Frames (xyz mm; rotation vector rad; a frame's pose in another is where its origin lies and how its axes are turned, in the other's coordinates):
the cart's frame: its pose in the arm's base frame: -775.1 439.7 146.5 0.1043 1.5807 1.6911
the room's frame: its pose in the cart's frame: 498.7 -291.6 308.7 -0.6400 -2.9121 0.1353
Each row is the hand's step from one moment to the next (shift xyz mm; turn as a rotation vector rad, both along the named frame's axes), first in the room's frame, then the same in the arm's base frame.
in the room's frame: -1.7 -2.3 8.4 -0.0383 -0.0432 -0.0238
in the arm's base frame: -2.4 -7.4 -4.2 0.0252 0.0256 -0.0511
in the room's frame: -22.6 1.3 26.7 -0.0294 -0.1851 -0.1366
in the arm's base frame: -22.5 -15.1 -22.1 0.1860 0.0899 -0.1054
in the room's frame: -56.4 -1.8 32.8 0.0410 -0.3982 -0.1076
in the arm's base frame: -38.6 -8.6 -51.9 0.3742 -0.0126 -0.1778
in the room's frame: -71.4 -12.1 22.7 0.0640 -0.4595 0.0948
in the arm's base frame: -33.6 3.7 -67.9 0.3512 -0.2171 -0.2318
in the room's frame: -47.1 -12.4 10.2 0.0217 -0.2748 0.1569
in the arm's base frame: -16.8 5.7 -46.5 0.1616 -0.2134 -0.1701
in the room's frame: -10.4 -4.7 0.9 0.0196 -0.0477 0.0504
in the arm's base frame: -1.6 2.0 -11.2 0.0262 -0.0638 -0.0212
